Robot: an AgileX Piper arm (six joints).
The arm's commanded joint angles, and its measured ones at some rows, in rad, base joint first. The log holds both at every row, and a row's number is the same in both.
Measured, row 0: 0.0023, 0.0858, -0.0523, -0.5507, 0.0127, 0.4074
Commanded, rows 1 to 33: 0.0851, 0.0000, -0.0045, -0.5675, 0.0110, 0.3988; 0.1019, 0.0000, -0.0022, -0.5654, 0.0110, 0.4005; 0.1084, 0.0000, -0.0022, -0.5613, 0.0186, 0.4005; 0.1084, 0.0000, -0.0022, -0.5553, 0.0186, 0.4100; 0.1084, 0.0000, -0.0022, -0.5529, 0.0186, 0.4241; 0.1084, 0.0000, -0.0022, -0.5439, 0.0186, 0.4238; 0.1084, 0.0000, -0.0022, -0.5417, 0.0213, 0.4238; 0.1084, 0.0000, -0.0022, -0.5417, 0.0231, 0.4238; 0.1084, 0.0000, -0.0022, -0.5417, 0.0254, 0.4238; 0.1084, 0.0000, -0.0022, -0.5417, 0.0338, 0.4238; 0.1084, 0.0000, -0.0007, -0.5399, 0.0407, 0.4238; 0.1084, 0.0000, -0.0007, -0.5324, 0.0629, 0.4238; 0.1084, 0.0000, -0.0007, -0.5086, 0.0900, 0.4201; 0.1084, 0.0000, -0.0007, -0.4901, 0.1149, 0.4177; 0.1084, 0.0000, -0.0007, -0.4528, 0.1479, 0.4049; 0.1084, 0.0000, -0.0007, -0.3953, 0.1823, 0.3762; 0.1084, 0.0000, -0.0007, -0.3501, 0.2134, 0.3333; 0.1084, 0.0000, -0.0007, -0.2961, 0.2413, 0.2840; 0.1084, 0.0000, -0.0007, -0.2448, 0.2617, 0.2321; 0.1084, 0.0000, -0.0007, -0.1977, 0.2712, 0.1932; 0.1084, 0.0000, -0.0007, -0.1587, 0.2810, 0.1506; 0.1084, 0.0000, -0.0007, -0.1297, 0.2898, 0.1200; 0.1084, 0.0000, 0.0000, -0.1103, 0.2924, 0.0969; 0.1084, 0.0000, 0.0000, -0.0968, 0.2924, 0.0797; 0.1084, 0.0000, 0.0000, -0.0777, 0.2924, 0.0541; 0.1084, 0.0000, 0.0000, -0.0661, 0.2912, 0.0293; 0.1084, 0.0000, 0.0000, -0.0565, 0.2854, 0.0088; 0.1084, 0.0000, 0.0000, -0.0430, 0.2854, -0.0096; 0.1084, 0.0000, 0.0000, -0.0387, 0.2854, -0.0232; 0.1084, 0.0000, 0.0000, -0.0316, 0.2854, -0.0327; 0.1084, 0.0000, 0.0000, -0.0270, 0.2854, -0.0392; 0.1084, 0.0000, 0.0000, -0.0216, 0.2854, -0.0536; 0.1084, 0.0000, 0.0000, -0.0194, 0.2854, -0.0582
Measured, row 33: 0.1046, 0.0050, -0.0066, -0.0365, 0.2837, -0.0114
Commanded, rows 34 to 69: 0.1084, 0.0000, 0.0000, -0.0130, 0.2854, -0.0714; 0.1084, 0.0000, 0.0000, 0.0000, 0.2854, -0.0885; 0.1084, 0.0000, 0.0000, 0.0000, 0.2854, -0.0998; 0.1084, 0.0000, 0.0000, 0.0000, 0.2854, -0.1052; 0.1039, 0.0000, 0.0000, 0.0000, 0.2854, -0.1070; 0.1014, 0.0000, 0.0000, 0.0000, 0.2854, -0.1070; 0.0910, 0.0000, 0.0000, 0.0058, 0.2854, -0.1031; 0.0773, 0.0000, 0.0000, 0.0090, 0.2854, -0.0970; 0.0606, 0.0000, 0.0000, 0.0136, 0.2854, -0.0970; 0.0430, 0.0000, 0.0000, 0.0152, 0.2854, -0.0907; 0.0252, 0.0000, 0.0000, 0.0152, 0.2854, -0.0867; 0.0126, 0.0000, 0.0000, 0.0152, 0.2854, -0.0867; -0.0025, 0.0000, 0.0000, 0.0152, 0.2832, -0.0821; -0.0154, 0.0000, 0.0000, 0.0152, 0.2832, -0.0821; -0.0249, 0.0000, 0.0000, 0.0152, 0.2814, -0.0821; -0.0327, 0.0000, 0.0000, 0.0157, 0.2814, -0.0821; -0.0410, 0.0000, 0.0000, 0.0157, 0.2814, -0.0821; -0.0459, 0.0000, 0.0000, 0.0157, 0.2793, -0.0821; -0.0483, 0.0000, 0.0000, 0.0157, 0.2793, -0.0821; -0.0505, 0.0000, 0.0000, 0.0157, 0.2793, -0.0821; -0.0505, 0.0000, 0.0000, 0.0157, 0.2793, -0.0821; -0.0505, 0.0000, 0.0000, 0.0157, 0.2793, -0.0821; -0.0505, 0.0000, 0.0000, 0.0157, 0.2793, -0.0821; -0.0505, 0.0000, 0.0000, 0.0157, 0.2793, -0.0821; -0.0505, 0.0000, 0.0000, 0.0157, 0.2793, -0.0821; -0.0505, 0.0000, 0.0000, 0.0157, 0.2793, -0.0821; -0.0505, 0.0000, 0.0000, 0.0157, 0.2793, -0.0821; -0.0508, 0.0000, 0.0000, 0.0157, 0.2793, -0.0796; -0.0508, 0.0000, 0.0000, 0.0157, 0.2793, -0.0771; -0.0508, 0.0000, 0.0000, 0.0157, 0.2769, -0.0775; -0.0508, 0.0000, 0.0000, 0.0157, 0.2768, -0.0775; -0.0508, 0.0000, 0.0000, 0.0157, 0.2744, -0.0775; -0.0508, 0.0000, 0.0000, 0.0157, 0.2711, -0.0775; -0.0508, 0.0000, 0.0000, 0.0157, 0.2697, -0.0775; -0.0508, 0.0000, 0.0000, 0.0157, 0.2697, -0.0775; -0.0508, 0.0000, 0.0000, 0.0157, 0.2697, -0.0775
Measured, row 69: -0.0453, 0.0050, -0.0066, 0.0151, 0.2780, -0.0816
